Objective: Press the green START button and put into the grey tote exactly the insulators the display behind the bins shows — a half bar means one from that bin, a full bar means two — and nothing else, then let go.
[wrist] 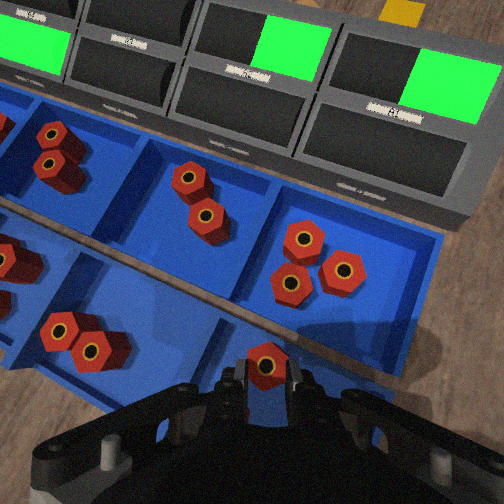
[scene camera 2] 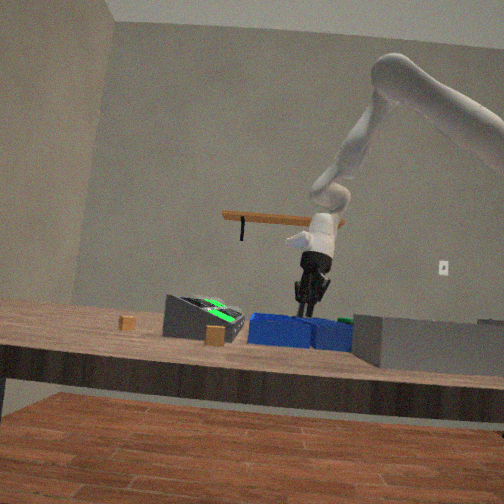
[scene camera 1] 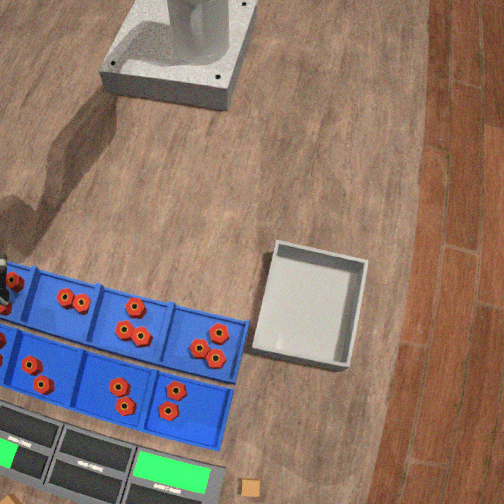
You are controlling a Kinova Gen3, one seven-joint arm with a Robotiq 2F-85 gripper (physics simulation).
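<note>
Two rows of blue bins (scene camera 1: 125, 345) hold red hexagonal insulators (scene camera 1: 135, 307). The display (wrist: 310, 95) behind them shows a half green bar (wrist: 290, 47), a second half bar (wrist: 450, 85) and a full bar (scene camera 1: 171, 471). The grey tote (scene camera 1: 310, 305) stands empty to the right of the bins. My gripper (wrist: 266, 370) is over the end compartment of the row away from the display, at scene camera 1's left edge (scene camera 1: 2, 285). Its fingers are shut on one insulator (wrist: 266, 366). In scene camera 2 the fingertips (scene camera 2: 306, 311) are level with the bin rims.
The arm's grey base plate (scene camera 1: 180, 55) is at the back. Small wooden cubes lie near the display (scene camera 1: 250, 487) (scene camera 2: 215, 335) (scene camera 2: 127, 322). A wooden bar (scene camera 2: 265, 218) hangs on the wall behind the arm. A small green object (scene camera 2: 345, 320) shows beyond the bins.
</note>
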